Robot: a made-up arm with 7 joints.
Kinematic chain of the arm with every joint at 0, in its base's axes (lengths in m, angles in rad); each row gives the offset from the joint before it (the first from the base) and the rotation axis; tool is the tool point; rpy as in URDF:
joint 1: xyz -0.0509 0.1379 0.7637 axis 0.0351 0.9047 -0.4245
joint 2: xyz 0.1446 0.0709 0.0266 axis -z
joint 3: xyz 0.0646 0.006 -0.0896 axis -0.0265 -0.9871 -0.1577
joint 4: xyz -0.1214 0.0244 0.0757 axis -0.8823 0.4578 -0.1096
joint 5: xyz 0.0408 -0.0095 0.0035 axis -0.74 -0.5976 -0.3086
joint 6: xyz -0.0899 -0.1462 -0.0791 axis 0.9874 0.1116 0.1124
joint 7: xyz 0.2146 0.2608 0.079 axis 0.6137 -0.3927 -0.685
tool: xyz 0.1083 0.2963 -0.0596 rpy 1.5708 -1.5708 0
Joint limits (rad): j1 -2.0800..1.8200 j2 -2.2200..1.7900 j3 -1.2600..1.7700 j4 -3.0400..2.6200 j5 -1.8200..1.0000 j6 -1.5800..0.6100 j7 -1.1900..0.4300
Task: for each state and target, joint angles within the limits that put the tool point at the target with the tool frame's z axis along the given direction. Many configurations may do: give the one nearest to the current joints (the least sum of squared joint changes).
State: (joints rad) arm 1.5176 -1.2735 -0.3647 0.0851 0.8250 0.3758 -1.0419
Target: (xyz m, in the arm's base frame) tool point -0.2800 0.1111 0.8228 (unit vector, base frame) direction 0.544 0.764 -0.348
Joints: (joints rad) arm 1.6416 -2.0936 -0.7598 0.0901 0.3578 0.0746 -0.9428
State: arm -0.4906 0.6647 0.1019 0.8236 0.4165 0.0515 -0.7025
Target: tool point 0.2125 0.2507 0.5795 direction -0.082 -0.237 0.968
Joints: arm -1.1707 0.7374 0.0208 1.2514 0.4847 0.1150 -0.9314
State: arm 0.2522 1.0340 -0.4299 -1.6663 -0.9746 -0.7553 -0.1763
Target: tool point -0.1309 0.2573 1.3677 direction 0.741 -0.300 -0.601
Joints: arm -0.3281 1.0871 -0.5946 -1.9929 -1.1051 -0.6418 -0.0194
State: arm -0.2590 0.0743 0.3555 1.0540 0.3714 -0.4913 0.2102
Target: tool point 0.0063 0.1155 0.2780 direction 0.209 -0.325 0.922
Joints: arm 0.1137 0.8610 0.0797 1.1258 0.1333 -0.2890 -0.2342
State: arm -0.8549 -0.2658 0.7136 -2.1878 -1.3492 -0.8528 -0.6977
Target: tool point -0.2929 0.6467 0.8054 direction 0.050 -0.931 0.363
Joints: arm -0.4960 0.2381 0.7218 -2.4903 -0.6024 -1.1341 -1.1900
